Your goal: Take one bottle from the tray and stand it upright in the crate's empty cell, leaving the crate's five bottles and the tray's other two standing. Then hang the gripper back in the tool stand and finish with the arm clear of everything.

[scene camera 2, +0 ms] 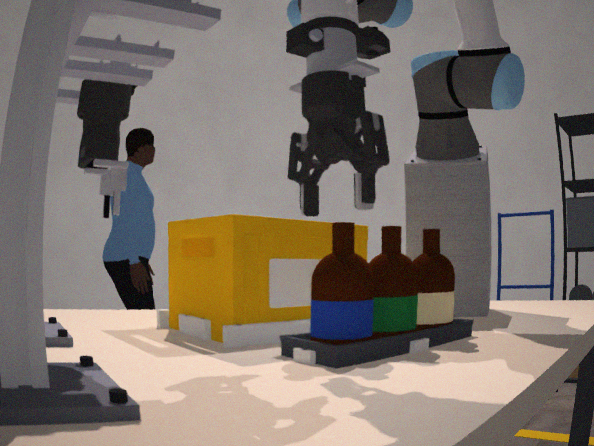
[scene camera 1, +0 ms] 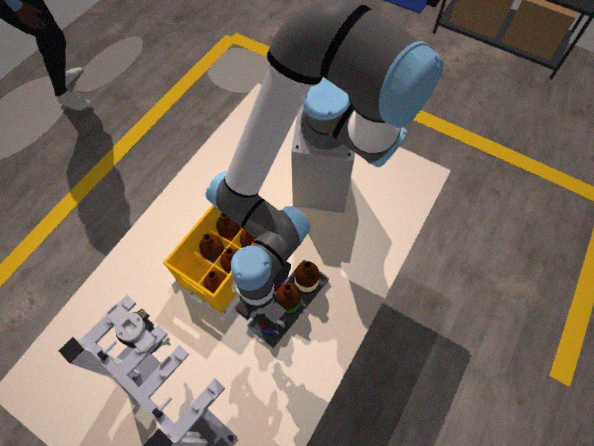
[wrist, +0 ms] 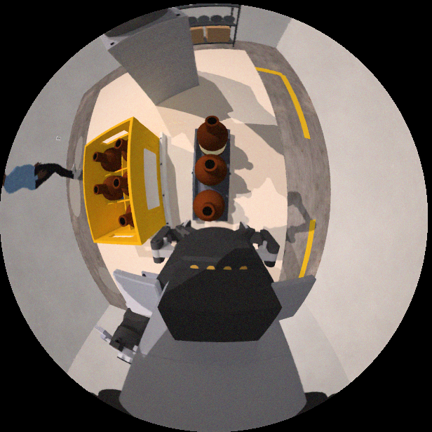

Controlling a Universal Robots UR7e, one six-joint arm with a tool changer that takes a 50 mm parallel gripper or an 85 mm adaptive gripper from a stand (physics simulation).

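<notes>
The open, empty gripper points down, its tips a little above the mouth of the blue-label bottle. The green-label bottle and cream-label bottle also stand upright on the dark tray. The yellow crate holds five brown bottles. Its empty cell is at the stand end, on the side away from the tray. The wrist hides the gripper's fingers in scene camera 1.
The grey tool stand holds the parallel gripper. White strips border the crate. The arm's pedestal stands beyond the crate and tray. A person stands in the background.
</notes>
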